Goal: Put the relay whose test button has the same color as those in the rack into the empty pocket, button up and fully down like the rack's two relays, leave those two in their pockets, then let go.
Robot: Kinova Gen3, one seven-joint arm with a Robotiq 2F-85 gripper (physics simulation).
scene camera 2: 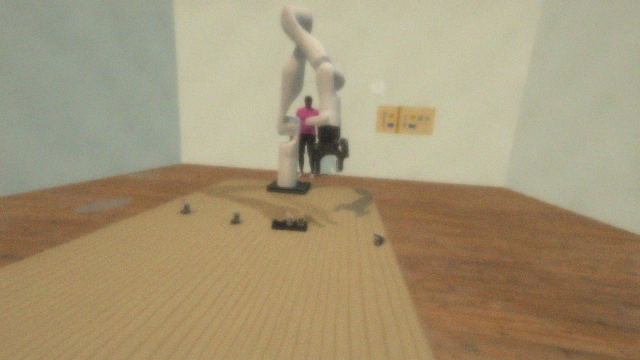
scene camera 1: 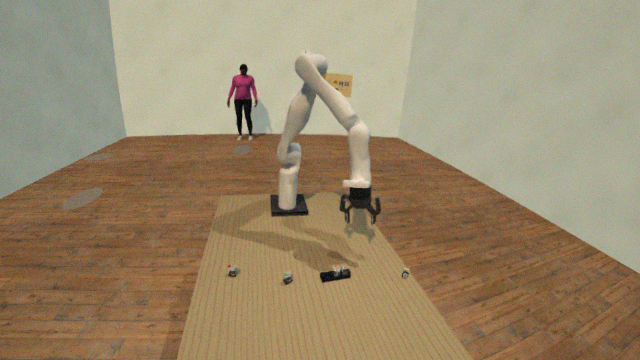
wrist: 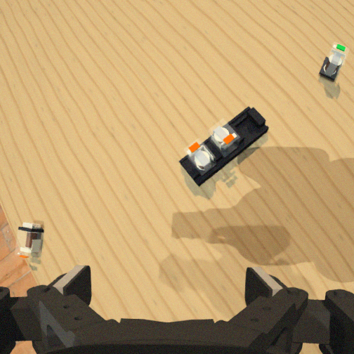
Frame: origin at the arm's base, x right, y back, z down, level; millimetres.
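Seen in the pictures: gripper, fingertip midpoint: (scene camera 2: 327,172) (scene camera 1: 360,223); arm's base, link origin: (scene camera 2: 286,185) (scene camera 1: 287,205).
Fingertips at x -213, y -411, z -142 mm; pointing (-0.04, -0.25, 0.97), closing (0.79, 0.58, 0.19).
Pixels of each thing's middle, then the offset from my fingertips to it.
- black rack, body centre: (scene camera 2: 289,224) (scene camera 1: 335,274) dx +103, dy -84, dz +157 mm
- loose orange-button relay, body centre: (scene camera 2: 380,238) (scene camera 1: 405,272) dx -164, dy -138, dz +155 mm
- green-button relay, body centre: (scene camera 2: 235,216) (scene camera 1: 287,277) dx +275, dy -80, dz +147 mm
- red-button relay, body centre: (scene camera 1: 232,271) (scene camera 2: 185,207) dx +466, dy -26, dz +147 mm
The black rack (scene camera 1: 326,277) (scene camera 2: 278,226) (wrist: 256,116) holds two upright clear relays (wrist: 201,159) (wrist: 223,136) with orange buttons. Its empty pocket (wrist: 246,125) is at the end toward the green-button relay. The loose orange-button relay (scene camera 1: 405,273) (scene camera 2: 379,240) (wrist: 31,240) lies on its side near the mat's right edge, its black base toward the top of the wrist view. My gripper (scene camera 1: 360,220) (scene camera 2: 329,170) (wrist: 167,284) is wide open and empty, high above the mat, between the arm's base and the row of objects, apart from all relays.
A green-button relay (scene camera 1: 287,278) (scene camera 2: 235,218) (wrist: 333,62) stands left of the rack in scene camera 1. A red-button relay (scene camera 1: 232,271) (scene camera 2: 185,208) stands farther left. The arm's black base plate (scene camera 1: 275,209) (scene camera 2: 272,188) is at the mat's back. A person (scene camera 1: 243,89) stands far behind.
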